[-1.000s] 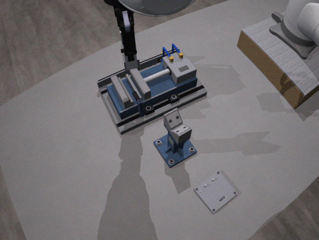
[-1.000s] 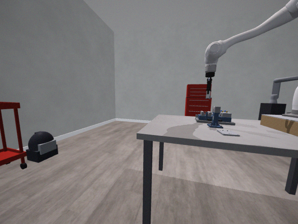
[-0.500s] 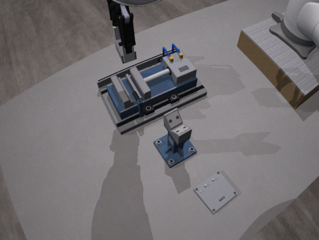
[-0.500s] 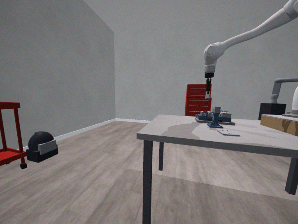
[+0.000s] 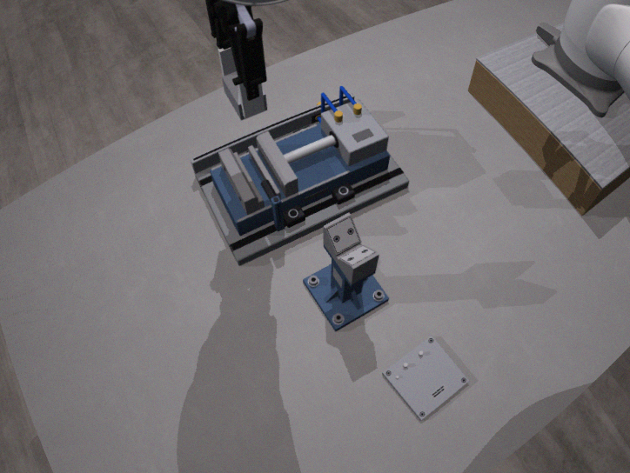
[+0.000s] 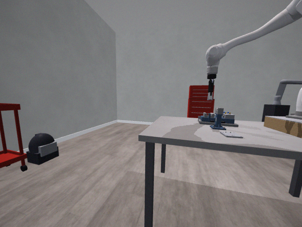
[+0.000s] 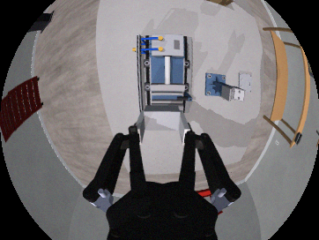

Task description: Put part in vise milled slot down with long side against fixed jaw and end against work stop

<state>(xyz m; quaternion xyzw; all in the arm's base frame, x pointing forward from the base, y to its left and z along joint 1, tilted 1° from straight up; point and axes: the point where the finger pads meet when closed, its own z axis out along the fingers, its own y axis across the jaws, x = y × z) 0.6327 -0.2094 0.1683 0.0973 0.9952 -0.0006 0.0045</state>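
Right now my hand is 3 cm above the part. Also, from my hand: work stop 17 cm below, 6 cm to the left, 2 cm ahead; moving jaw 18 cm below, 2 cm to the left, 2 cm behind; fixed jaw 18 cm below, 4 cm ahead, 1 cm to the left.
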